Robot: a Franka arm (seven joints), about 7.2 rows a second.
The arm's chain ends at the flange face. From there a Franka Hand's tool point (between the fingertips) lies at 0.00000 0.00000 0.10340 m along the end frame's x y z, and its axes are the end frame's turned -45 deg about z.
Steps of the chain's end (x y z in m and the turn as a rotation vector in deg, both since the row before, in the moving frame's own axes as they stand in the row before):
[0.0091 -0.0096 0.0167 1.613 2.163 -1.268]
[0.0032 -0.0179 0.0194 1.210 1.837 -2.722]
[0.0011 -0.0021 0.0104 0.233 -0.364 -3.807]
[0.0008 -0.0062 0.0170 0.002 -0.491 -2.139]
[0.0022 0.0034 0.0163 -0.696 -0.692 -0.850]
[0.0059 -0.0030 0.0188 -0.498 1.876 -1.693]
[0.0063 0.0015 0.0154 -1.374 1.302 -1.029]
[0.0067 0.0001 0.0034 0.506 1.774 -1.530]
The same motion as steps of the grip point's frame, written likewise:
[0.0180 0.0003 0.0166 -0.389 2.670 -1.268]
[0.0188 -0.0097 0.0193 -0.443 2.155 -2.722]
[0.0021 -0.0015 0.0104 0.422 -0.093 -3.807]
[0.0043 -0.0044 0.0170 0.349 -0.346 -2.139]
[-0.0026 0.0040 0.0163 -0.003 -0.981 -0.850]
[0.0081 0.0051 0.0187 -1.679 0.974 -1.693]
[0.0033 0.0089 0.0153 -1.892 -0.051 -1.029]
[0.0076 0.0064 0.0033 -0.897 1.612 -1.530]

